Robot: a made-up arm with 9 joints. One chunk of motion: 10 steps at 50 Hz.
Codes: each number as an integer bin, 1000 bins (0 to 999) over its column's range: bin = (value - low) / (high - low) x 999, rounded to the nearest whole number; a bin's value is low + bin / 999 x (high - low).
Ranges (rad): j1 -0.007..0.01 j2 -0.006..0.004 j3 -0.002..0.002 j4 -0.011..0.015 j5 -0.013..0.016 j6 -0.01..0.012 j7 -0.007..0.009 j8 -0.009..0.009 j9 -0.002..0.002
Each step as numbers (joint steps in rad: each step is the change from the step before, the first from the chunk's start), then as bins.
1 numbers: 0.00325 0.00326 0.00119 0.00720 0.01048 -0.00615 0.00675 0.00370 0.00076
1 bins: 602 925 797 699 809 175 859 705 689
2 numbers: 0.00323 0.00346 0.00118 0.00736 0.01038 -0.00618 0.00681 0.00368 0.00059
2 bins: 601 945 794 705 805 173 862 704 647
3 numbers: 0.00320 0.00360 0.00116 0.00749 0.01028 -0.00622 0.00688 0.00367 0.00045
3 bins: 599 959 789 710 802 172 867 703 612
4 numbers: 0.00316 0.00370 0.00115 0.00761 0.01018 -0.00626 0.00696 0.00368 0.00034
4 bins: 597 969 787 715 799 170 872 704 584
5 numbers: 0.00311 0.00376 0.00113 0.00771 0.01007 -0.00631 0.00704 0.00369 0.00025
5 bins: 594 975 782 719 795 168 877 704 562
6 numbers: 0.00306 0.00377 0.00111 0.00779 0.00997 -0.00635 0.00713 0.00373 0.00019
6 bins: 591 976 777 722 791 166 882 707 547
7 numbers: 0.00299 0.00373 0.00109 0.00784 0.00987 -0.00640 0.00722 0.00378 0.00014
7 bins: 587 972 772 724 788 163 888 709 534
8 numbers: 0.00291 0.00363 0.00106 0.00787 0.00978 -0.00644 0.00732 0.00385 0.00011
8 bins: 582 962 764 725 785 162 894 713 527
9 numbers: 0.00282 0.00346 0.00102 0.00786 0.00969 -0.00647 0.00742 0.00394 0.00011
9 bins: 577 945 754 725 782 160 900 718 527
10 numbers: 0.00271 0.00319 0.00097 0.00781 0.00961 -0.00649 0.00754 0.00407 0.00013
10 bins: 571 918 742 723 779 159 908 725 532
